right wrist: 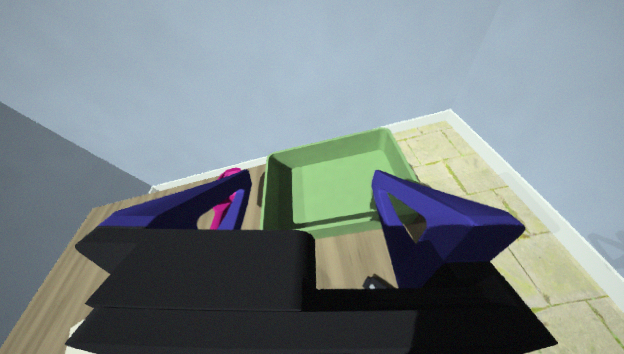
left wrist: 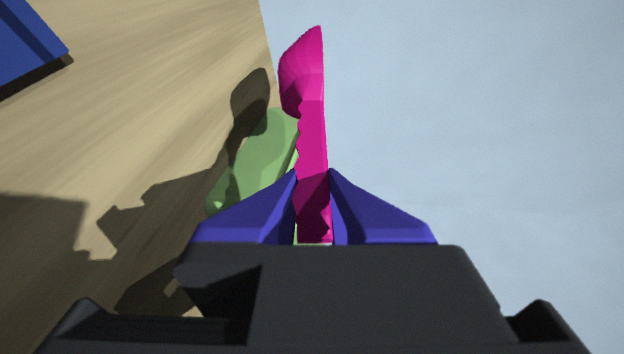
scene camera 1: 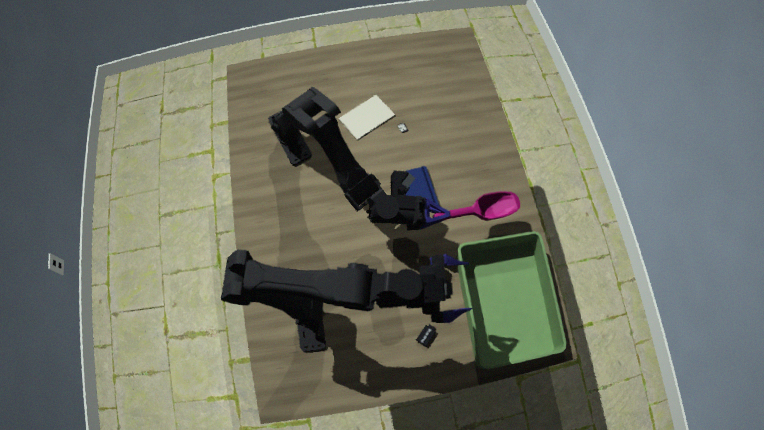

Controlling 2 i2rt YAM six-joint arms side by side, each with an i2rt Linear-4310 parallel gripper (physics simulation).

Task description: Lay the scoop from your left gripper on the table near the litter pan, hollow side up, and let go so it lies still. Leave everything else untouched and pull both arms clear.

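Frame: origin at the left arm's base, x ahead, y right, z down, level; metres.
Seen in the pictures: left gripper, fingertip midpoint: (left wrist: 312,176) (scene camera 1: 448,215); right gripper, fingertip midpoint: (right wrist: 311,176) (scene camera 1: 469,286); left arm's base, origin of the base link: (scene camera 1: 289,137); right arm's base, origin of the base link: (scene camera 1: 309,314).
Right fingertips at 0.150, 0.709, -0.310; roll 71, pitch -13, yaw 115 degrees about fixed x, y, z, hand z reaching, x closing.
Note:
Pixels of each thing's top centre, then the offset from my right fingertips to it, as dx, dy, dz. Level surfaces: height alone.
- table, its level: dz +0.310
- green litter pan, middle of its top: (left wrist: 314,216) (right wrist: 331,175) (scene camera 1: 513,298) +0.147, +0.064, +0.226
- blue flat object, middle of its top: (scene camera 1: 418,188) +0.107, -0.353, +0.298
- small black object, middle of its top: (right wrist: 378,291) (scene camera 1: 426,334) -0.090, +0.024, +0.294
- cream rectangular object, middle of its top: (scene camera 1: 366,116) (right wrist: 82,349) +0.096, -0.651, +0.305
- small whitish piece, middle of its top: (scene camera 1: 402,127) +0.174, -0.560, +0.308
A magenta scoop (scene camera 1: 497,206) (left wrist: 312,130) (right wrist: 217,216) is held above the table (scene camera 1: 374,69) by its handle. In scene camera 1 its bowl shows its hollow side, above the top edge of the green litter pan (scene camera 1: 515,309) (left wrist: 265,145) (right wrist: 332,187), and its shadow falls beside the pan. My left gripper (scene camera 1: 441,213) (left wrist: 312,176) is shut on the scoop's handle. My right gripper (scene camera 1: 469,285) (right wrist: 311,176) is open and empty, its fingertips at the pan's left rim in scene camera 1.
A blue flat object (scene camera 1: 423,183) (left wrist: 25,45) lies beside the left gripper, partly hidden by the arm. A small black object (scene camera 1: 427,335) (right wrist: 376,283) lies below the right gripper. A cream rectangular object (scene camera 1: 367,116) and a small whitish piece (scene camera 1: 402,127) lie near the top in scene camera 1.

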